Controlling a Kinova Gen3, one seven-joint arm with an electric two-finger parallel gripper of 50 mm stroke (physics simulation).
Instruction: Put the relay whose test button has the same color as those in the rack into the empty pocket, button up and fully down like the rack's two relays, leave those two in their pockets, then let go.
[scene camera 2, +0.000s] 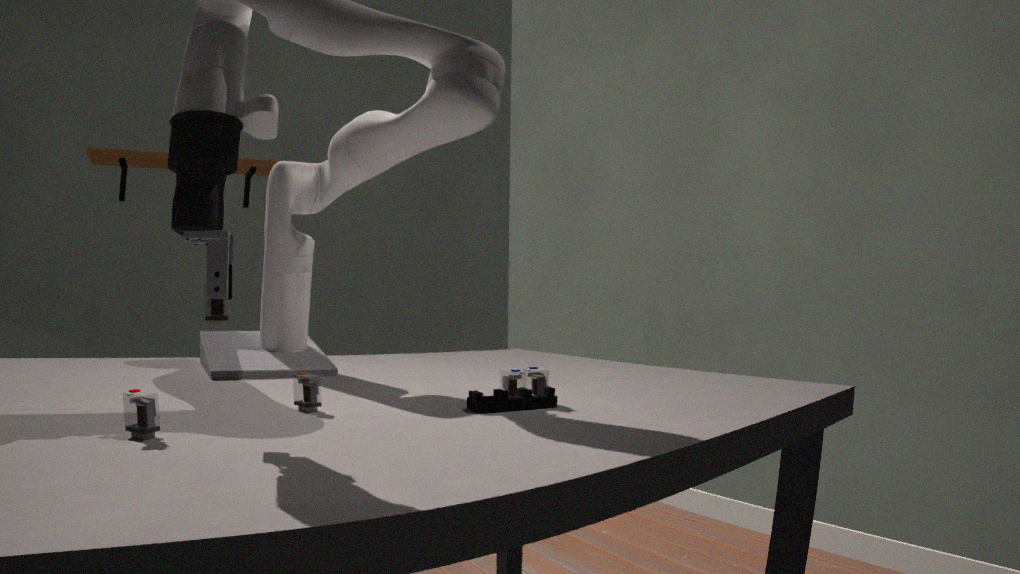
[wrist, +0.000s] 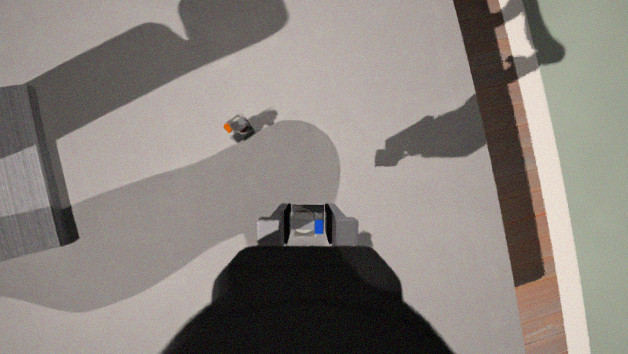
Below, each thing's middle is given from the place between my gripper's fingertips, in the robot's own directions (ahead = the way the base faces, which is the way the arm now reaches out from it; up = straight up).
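My hand is 12 cm above the black rack (scene camera 2: 476, 402), 34 cm to the right of it and 2 cm past it.
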